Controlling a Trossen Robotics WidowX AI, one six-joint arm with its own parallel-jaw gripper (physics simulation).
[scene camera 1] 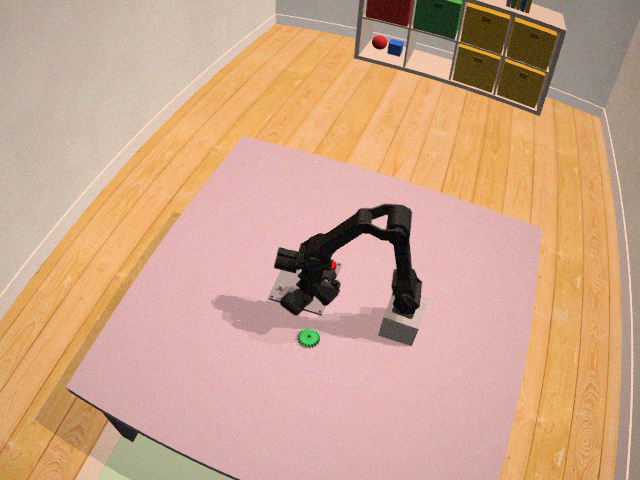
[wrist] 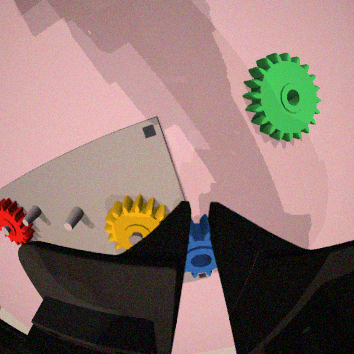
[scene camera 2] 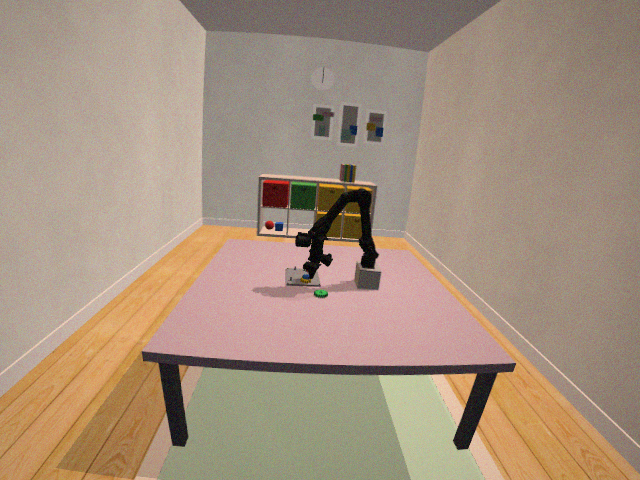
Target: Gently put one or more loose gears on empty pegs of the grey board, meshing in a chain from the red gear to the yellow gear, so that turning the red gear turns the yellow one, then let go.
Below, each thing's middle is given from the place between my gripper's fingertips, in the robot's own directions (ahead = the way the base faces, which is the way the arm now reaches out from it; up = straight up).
Right now the yellow gear (wrist: 123, 219) is 3 cm ahead of my hand, 5 cm to the right of it and 3 cm below it. The rest, counted from my hand: blue gear (wrist: 199, 258) 3 cm ahead, 1 cm above; then green gear (wrist: 283, 96) 5 cm behind, 8 cm to the left, 4 cm below; then grey board (scene camera 1: 288, 280) 5 cm ahead, 11 cm to the right, 4 cm below.
